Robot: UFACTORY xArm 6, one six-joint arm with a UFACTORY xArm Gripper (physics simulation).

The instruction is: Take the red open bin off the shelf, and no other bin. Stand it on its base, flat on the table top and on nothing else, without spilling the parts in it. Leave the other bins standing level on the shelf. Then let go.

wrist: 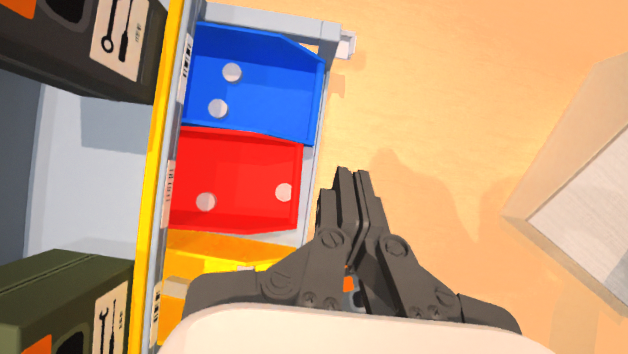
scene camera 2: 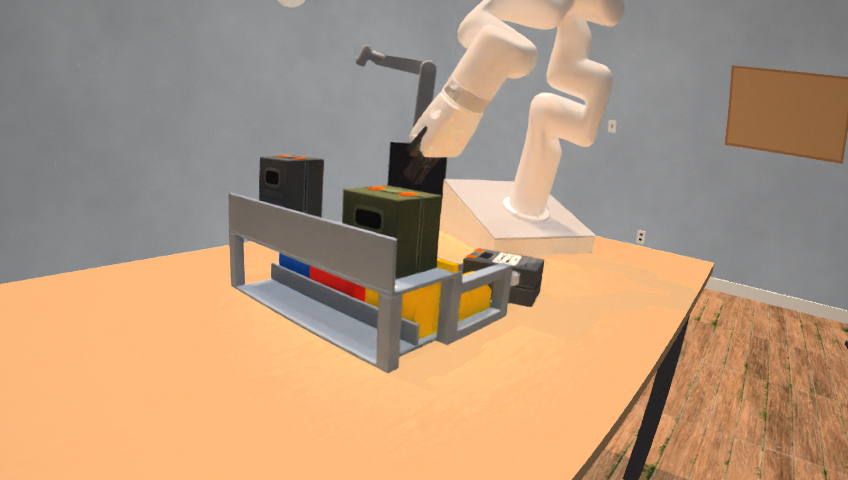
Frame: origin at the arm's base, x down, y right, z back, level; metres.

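Seen in the pictures: gripper, fingertip midpoint: (wrist: 345, 189) (scene camera 2: 411, 179); arm's base, origin of the base link: (scene camera 2: 525, 210).
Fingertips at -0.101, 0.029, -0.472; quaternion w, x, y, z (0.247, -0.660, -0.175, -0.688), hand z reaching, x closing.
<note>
Offsets run from my fingertips to a thing's top centre, as dx, dy, dz.
The red open bin @(+0.106, -0.004, -0.110) (scene camera 2: 336, 284) (wrist: 235, 165) stands in the lower level of the grey shelf (scene camera 2: 388, 339) (wrist: 327, 30), between the blue bin @(+0.106, +0.099, -0.090) (scene camera 2: 293, 263) (wrist: 270, 95) and the yellow bin @(+0.106, -0.132, -0.118) (scene camera 2: 419, 309) (wrist: 220, 245). Two pale round parts show in the red bin in the wrist view, and two in the blue bin. My gripper (scene camera 2: 413, 177) (wrist: 345, 189) is shut and empty. It is above and in front of the shelf's open side; in the wrist view its fingertips appear to the right of the red bin's front edge. The fingers hide part of the yellow bin.
A black case @(-0.035, +0.106, -0.186) (scene camera 2: 282, 190) (wrist: 30, 45) and a green case (scene camera 2: 368, 243) (wrist: 65, 280) stand on the shelf's top level. A dark case @(+0.121, -0.163, +0.068) (scene camera 2: 526, 276) lies on the table beside the shelf. The robot's wedge base (scene camera 2: 535, 228) (wrist: 590, 200) and a dark panel (scene camera 2: 401, 157) are behind.
</note>
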